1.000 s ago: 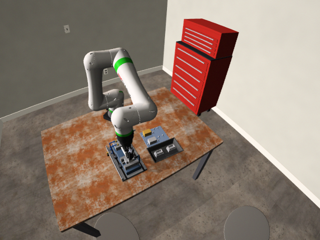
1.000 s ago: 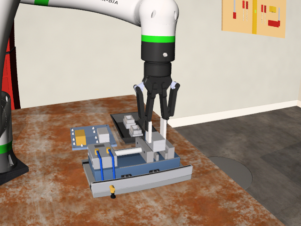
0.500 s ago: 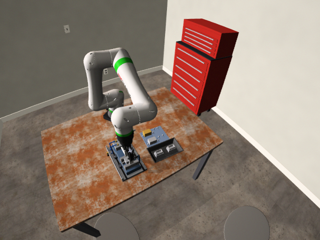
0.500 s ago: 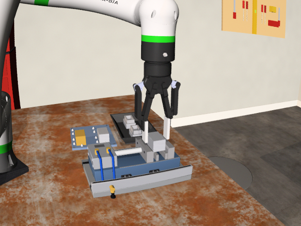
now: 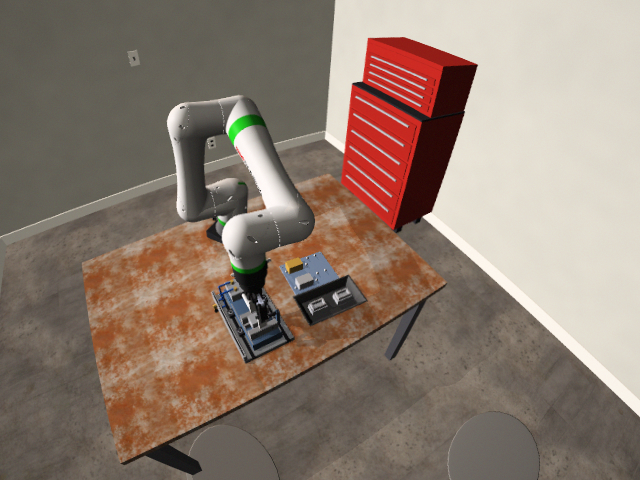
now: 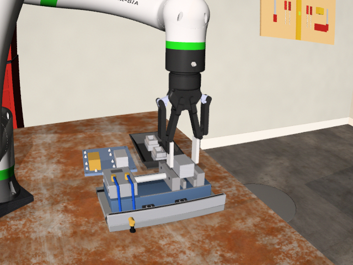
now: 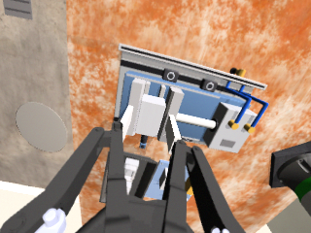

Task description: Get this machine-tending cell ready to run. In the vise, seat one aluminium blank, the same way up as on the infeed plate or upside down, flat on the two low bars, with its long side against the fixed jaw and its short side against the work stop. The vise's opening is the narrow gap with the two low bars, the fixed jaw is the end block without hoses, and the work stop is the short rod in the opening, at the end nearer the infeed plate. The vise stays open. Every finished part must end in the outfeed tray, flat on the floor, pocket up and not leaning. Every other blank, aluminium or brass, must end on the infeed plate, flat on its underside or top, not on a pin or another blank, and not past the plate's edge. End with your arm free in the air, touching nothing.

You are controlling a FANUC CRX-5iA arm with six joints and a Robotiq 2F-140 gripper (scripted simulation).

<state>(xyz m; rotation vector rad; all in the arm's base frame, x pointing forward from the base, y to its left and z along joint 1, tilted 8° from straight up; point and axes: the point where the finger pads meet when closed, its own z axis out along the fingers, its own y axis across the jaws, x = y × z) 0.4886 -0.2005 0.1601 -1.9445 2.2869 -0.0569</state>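
My gripper is now 10 cm above the vise, 7 cm past it and 1 cm to the right of it. The rest, counted from my hand: brass blank: 27 cm to the left, 16 cm behind, 11 cm below.
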